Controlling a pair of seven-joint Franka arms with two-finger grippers.
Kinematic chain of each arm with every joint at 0, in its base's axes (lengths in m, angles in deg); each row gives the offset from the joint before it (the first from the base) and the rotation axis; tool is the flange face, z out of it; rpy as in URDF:
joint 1: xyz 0 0 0.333 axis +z
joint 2: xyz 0 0 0 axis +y
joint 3: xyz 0 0 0.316 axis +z
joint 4: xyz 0.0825 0 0 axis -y
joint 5: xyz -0.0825 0 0.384 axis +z
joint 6: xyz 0 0 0 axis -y
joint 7: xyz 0.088 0 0 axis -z
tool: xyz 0 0 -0.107 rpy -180 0 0
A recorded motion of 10 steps. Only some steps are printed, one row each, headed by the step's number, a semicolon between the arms.
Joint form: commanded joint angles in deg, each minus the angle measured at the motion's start. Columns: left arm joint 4, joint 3, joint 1, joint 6, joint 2, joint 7, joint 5; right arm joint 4, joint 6, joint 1, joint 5, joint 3, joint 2, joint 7.
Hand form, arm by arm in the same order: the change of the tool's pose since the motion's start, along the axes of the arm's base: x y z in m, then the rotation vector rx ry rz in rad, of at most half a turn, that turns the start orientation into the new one. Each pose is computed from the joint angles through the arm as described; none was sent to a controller.
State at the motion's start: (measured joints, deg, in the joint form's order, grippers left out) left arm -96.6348 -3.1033 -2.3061 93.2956 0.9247 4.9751 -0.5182; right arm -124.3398 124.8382 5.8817 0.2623 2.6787 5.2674 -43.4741
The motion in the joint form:
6: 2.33 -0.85 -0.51 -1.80 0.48 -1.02 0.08; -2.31 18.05 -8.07 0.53 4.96 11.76 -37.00
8: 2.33 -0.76 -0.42 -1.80 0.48 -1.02 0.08; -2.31 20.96 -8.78 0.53 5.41 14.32 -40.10
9: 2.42 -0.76 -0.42 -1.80 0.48 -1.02 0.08; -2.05 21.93 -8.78 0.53 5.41 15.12 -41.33
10: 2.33 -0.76 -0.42 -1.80 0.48 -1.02 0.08; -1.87 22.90 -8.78 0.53 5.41 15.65 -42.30
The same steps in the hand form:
6: 0.0001 -0.0130 0.0120 0.0018 -0.0009 -0.0064; 0.0172 -0.0275 -0.1012 0.0776 -0.0781 0.5751
8: 0.0003 -0.0113 0.0120 0.0018 -0.0009 -0.0032; 0.0185 -0.0296 -0.1211 0.0857 -0.0876 0.6217
9: 0.0004 -0.0113 0.0127 0.0016 -0.0025 -0.0032; 0.0205 -0.0294 -0.1256 0.0863 -0.0959 0.6422
10: 0.0003 -0.0113 0.0120 0.0018 -0.0009 -0.0032; 0.0224 -0.0293 -0.1280 0.0851 -0.1072 0.6585

